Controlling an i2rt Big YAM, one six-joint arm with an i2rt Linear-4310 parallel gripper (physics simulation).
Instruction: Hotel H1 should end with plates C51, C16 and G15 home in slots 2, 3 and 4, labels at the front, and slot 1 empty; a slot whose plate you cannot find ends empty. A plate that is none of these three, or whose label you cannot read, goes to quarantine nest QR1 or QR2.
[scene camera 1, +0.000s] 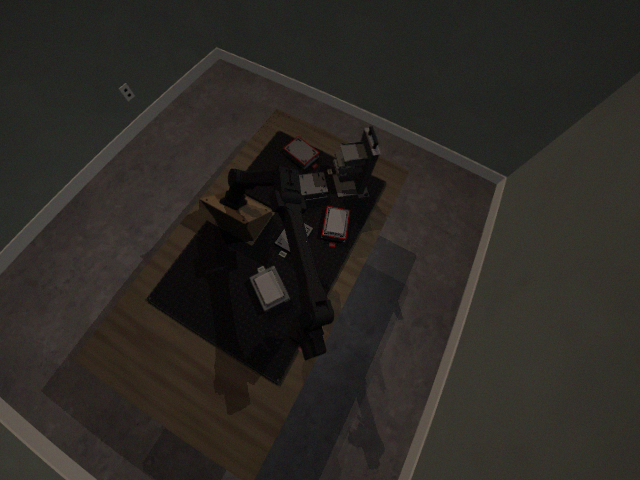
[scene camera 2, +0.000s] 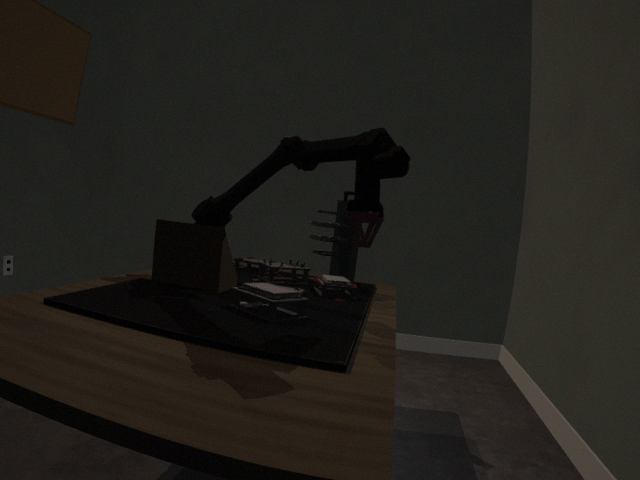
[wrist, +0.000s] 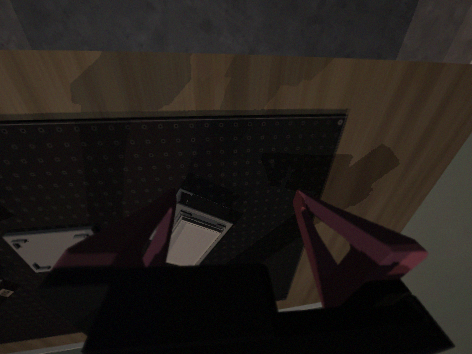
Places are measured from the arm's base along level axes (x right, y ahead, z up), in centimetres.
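Where they show: gripper, fingertip midpoint: (scene camera 2: 364, 247) (wrist: 237, 194); arm's base, link origin: (scene camera 1: 233, 203) (scene camera 2: 191, 248).
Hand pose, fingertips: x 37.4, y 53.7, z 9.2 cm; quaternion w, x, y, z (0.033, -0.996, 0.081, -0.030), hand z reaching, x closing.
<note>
Things, the pixels of their top centre, and the offset from my fingertips. Level surfaces: height alone.
- pale-topped plate, top centre: (wrist: 187, 246) (scene camera 2: 270, 287) (scene camera 1: 268, 287) dx -9.6, dy -21.6, dz -13.4 cm
- flat pale nest, top centre: (wrist: 59, 254) (scene camera 1: 294, 235) dx -37.6, dy -22.9, dz -18.0 cm
- grey bracketed unit, top centre: (scene camera 2: 284, 260) (scene camera 1: 310, 182) dx -65.0, dy -26.6, dz -12.2 cm
- black perforated mat, surface height: dz -19.8 cm
My gripper (scene camera 2: 365, 238) (wrist: 237, 194) is open and empty, high above the mat's front corner area; in the scene camera 1 view its fingers are mostly hidden. A pale-topped plate (scene camera 1: 269, 288) (wrist: 196, 242) sits on a grey nest, behind and beside the left finger in the wrist view. Its label cannot be read. Hotel H1 (scene camera 1: 368, 173) (scene camera 2: 345, 266) is the dark tower with stacked shelves at the far end; its slot contents are unclear. Two red-rimmed nests (scene camera 1: 323, 230) (scene camera 1: 285, 148), apparently the quarantine nests, each show a pale rectangular top. No plate label is legible.
A flat pale nest (scene camera 1: 283, 240) (wrist: 50, 245) with corner brackets is partly hidden by the arm. A grey bracketed unit (scene camera 1: 313, 184) stands near the hotel. The wooden arm base (scene camera 1: 235, 222) (scene camera 2: 188, 255) stands on the table beside the black perforated mat (scene camera 1: 180, 299) (scene camera 2: 118, 304) (wrist: 235, 145).
</note>
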